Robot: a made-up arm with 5 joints.
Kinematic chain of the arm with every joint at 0, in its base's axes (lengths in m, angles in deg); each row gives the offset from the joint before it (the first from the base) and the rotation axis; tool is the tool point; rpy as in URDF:
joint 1: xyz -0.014 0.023 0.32 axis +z
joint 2: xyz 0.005 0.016 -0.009 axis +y
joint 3: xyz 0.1 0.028 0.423 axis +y
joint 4: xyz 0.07 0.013 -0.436 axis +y
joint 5: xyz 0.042 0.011 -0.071 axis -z
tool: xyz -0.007 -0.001 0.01 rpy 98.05 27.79 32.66
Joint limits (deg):
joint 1: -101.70..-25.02
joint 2: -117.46..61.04
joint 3: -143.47..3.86
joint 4: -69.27..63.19
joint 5: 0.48..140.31
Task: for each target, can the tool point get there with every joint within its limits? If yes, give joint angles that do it. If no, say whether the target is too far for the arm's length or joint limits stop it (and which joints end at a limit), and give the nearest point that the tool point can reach.
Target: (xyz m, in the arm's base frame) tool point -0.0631 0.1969 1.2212
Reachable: yes | joints -49.71 -37.82 -131.22 20.47 89.85
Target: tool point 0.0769 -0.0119 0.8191
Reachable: yes | joints -70.95 -63.39 -38.29 -58.79 120.50
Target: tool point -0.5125 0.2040 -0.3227
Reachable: no: joint limits stop it (at a limit: joint 1, joint 2, joint 3, joint 4, joint 5) | nearest point -0.7513 0.4479 0.1281 | short by 0.565 m
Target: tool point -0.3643 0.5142 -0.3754
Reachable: no: joint limits stop it (at a limit: joint 2, joint 3, joint 4, joint 5) | nearest point -0.5081 0.7158 0.1281 | short by 0.561 m
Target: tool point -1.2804 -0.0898 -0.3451
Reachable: no: too far | nearest point -0.7888 0.4586 0.1399 | short by 0.882 m
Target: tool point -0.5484 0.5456 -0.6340
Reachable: no: too far | nearest point -0.6224 0.6180 0.1281 | short by 0.769 m
